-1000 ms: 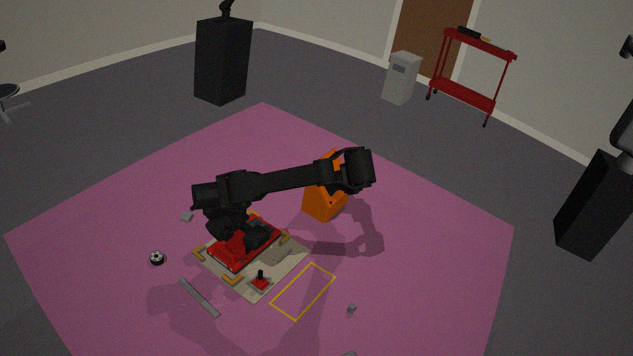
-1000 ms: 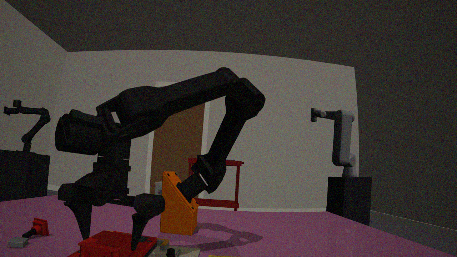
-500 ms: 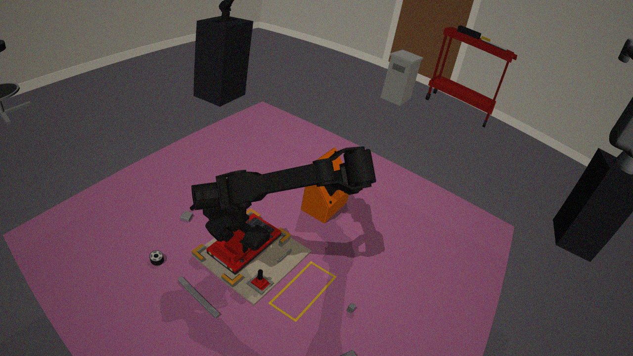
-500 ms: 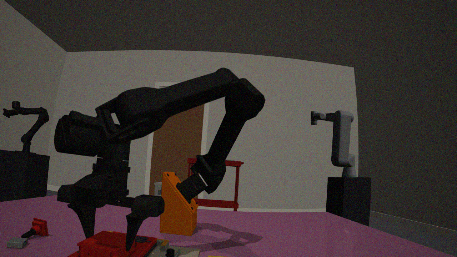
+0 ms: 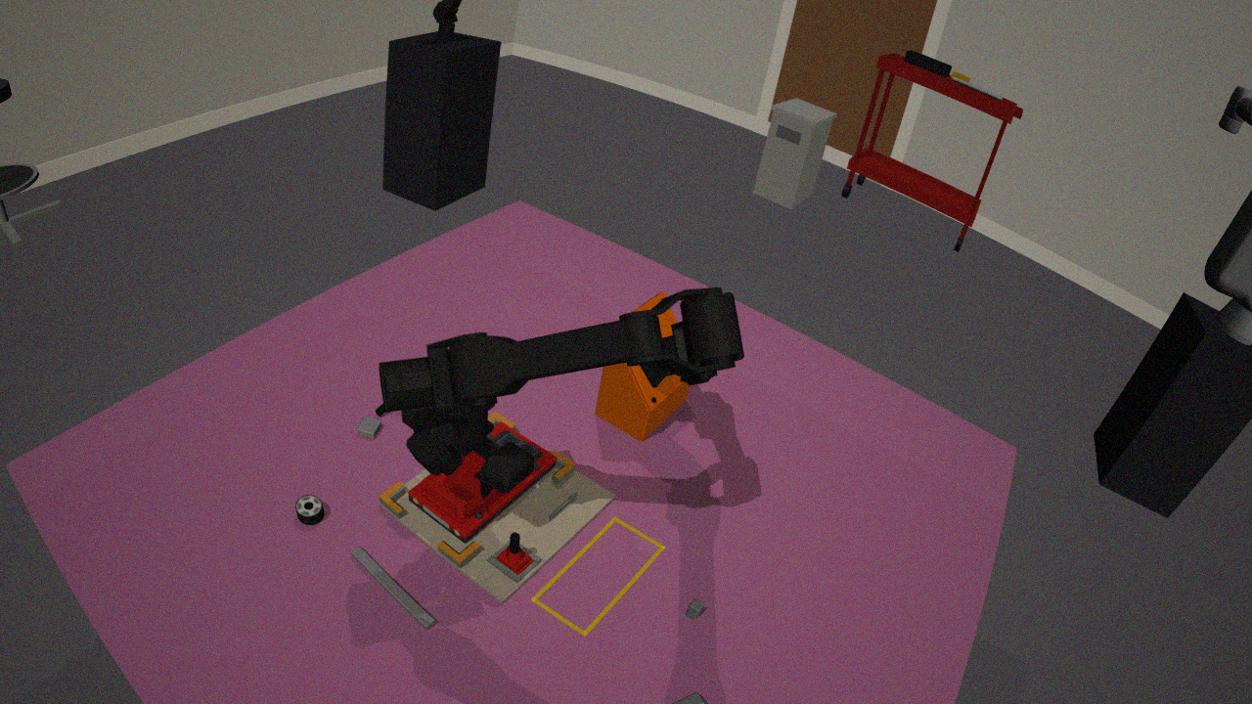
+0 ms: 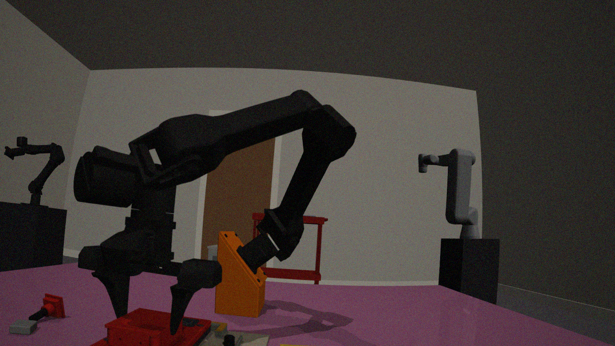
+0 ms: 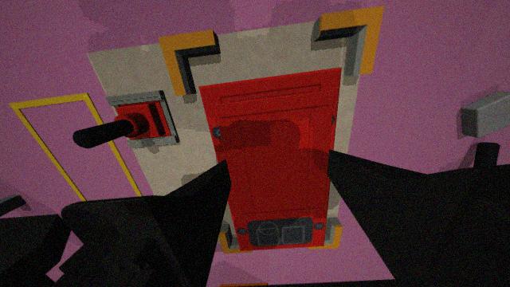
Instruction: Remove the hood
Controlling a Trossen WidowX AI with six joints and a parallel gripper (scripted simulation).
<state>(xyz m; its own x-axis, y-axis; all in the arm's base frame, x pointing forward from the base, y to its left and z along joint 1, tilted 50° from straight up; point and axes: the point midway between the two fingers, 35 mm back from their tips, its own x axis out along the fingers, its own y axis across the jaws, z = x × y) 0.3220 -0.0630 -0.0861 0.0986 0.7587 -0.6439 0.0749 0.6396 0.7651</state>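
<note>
My gripper tip is 2 cm above the grey engine block. The rest, counted from my gripper tip: red hood (right at my gripper tip); then black wheel (17 cm ahead, 15 cm to the right, 3 cm below); then beige base plate (3 cm below, 2 cm to the left, 2 cm behind).
</note>
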